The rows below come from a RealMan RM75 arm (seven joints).
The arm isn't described. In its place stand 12 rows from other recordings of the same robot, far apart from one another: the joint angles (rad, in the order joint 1, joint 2, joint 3, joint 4, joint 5, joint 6, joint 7), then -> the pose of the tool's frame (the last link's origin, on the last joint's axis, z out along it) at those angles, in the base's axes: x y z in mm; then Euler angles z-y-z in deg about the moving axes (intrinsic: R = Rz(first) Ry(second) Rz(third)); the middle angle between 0 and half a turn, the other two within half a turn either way.
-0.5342, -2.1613, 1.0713, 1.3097, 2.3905, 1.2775, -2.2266 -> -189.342, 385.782, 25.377, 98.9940, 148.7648, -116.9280
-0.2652, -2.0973, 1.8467, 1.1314, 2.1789, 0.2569, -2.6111 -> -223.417, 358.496, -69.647, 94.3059, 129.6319, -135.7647
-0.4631, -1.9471, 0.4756, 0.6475, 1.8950, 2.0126, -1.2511 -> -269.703, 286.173, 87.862, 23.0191, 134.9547, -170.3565
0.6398, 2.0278, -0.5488, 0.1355, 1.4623, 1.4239, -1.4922 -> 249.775, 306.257, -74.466, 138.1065, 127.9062, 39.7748
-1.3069, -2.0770, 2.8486, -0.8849, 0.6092, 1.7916, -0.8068 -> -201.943, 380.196, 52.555, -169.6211, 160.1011, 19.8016
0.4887, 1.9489, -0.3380, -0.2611, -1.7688, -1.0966, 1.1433 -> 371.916, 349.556, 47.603, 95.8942, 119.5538, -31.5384
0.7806, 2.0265, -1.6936, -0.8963, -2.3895, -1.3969, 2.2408 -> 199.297, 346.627, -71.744, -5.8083, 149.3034, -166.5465
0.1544, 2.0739, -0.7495, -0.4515, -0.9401, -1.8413, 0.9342 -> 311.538, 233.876, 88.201, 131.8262, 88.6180, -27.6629
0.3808, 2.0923, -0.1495, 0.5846, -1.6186, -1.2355, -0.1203 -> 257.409, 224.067, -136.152, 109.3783, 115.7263, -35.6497
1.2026, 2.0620, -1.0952, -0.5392, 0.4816, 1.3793, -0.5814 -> 117.654, 423.796, -52.213, 8.2288, 154.9852, -126.7634
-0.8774, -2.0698, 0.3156, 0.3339, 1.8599, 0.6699, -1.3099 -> -253.019, 471.607, 12.879, 87.4846, 118.0039, -144.8301
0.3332, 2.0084, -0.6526, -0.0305, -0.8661, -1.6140, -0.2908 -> 347.785, 276.367, 58.130, 111.1295, 85.8358, -83.0885
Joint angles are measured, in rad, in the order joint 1, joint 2, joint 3, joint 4, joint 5, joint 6, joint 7. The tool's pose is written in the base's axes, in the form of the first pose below.
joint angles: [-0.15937, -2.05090, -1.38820, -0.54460, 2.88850, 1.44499, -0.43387]
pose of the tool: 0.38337, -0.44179, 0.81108, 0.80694, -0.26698, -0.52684, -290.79, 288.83, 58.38
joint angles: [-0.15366, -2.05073, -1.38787, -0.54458, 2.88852, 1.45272, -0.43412]
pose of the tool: 0.38267, -0.44537, 0.80945, 0.80694, -0.26553, -0.52758, -291.67, 286.59, 58.93
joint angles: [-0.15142, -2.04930, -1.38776, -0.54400, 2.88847, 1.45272, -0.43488]
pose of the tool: 0.38452, -0.44405, 0.80930, 0.80714, -0.26372, -0.52819, -292.69, 285.92, 59.34
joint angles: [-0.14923, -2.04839, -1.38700, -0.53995, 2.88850, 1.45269, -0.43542]
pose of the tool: 0.38810, -0.43999, 0.80981, 0.80769, -0.26081, -0.52879, -294.35, 284.94, 59.11
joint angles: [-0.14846, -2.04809, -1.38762, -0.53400, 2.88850, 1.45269, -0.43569]
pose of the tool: 0.39199, -0.43594, 0.81013, 0.80852, -0.25689, -0.52944, -296.09, 284.21, 58.82
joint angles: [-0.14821, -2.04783, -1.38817, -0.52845, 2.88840, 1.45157, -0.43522]
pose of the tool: 0.39636, -0.43164, 0.81030, 0.80912, -0.25283, -0.53047, -297.69, 283.74, 58.47
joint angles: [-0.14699, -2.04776, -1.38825, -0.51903, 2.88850, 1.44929, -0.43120]
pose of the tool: 0.40651, -0.42386, 0.80937, 0.80897, -0.24474, -0.53448, -300.48, 282.67, 57.51
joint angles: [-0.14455, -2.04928, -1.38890, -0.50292, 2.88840, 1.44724, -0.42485]
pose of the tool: 0.42133, -0.41161, 0.80812, 0.80947, -0.23112, -0.53976, -304.94, 280.50, 55.61
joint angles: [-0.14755, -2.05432, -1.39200, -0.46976, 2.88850, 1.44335, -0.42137]
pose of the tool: 0.43870, -0.38765, 0.81072, 0.81318, -0.21272, -0.54175, -311.57, 278.23, 51.42
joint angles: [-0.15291, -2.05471, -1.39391, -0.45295, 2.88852, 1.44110, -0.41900]
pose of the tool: 0.44810, -0.37728, 0.81047, 0.81272, -0.20575, -0.54512, -314.31, 278.26, 50.11
